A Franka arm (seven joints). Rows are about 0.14 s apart.
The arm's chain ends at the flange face. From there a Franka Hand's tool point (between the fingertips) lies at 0.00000 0.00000 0.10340 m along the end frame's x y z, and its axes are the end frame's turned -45 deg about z.
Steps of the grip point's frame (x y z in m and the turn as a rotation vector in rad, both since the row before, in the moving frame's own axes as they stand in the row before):
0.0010 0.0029 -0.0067 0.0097 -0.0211 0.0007
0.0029 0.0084 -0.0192 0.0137 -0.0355 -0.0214
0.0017 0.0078 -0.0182 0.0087 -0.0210 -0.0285
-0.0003 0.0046 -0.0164 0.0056 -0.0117 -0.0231
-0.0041 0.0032 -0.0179 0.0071 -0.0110 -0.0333
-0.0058 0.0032 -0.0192 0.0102 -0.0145 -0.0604
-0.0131 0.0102 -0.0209 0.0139 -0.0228 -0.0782
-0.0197 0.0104 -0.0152 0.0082 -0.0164 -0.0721
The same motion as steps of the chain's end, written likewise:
0.0050 0.0005 -0.0067 -0.0081 -0.0218 0.0007
0.0116 0.0023 -0.0191 -0.0154 -0.0348 -0.0214
0.0089 0.0034 -0.0182 -0.0087 -0.0210 -0.0285
0.0043 0.0030 -0.0164 -0.0043 -0.0122 -0.0231
0.0007 0.0049 -0.0179 -0.0028 -0.0128 -0.0333
0.0000 0.0060 -0.0192 -0.0030 -0.0175 -0.0604
0.0006 0.0157 -0.0209 -0.0063 -0.0260 -0.0782
-0.0048 0.0206 -0.0152 -0.0058 -0.0174 -0.0721

